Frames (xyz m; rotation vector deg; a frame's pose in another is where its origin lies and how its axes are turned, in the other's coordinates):
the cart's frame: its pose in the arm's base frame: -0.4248 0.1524 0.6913 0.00 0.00 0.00
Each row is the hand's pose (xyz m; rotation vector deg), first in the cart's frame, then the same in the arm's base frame.
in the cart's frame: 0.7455 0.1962 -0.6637 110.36 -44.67 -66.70
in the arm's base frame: 0.3207 0.3486 0.0276 110.36 -44.67 -66.70
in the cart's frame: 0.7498 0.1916 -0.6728 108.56 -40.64 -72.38
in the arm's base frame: 0.3250 0.3440 0.0185 108.56 -40.64 -72.38
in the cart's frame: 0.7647 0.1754 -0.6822 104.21 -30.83 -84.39
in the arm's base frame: 0.3399 0.3278 0.0091 104.21 -30.83 -84.39
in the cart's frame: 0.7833 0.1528 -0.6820 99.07 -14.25 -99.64
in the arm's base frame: 0.3585 0.3052 0.0093 99.07 -14.25 -99.64
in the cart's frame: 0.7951 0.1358 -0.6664 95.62 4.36 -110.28
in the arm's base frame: 0.3703 0.2882 0.0249 95.62 4.36 -110.28
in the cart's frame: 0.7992 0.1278 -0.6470 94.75 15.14 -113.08
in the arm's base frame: 0.3744 0.2802 0.0443 94.75 15.14 -113.08
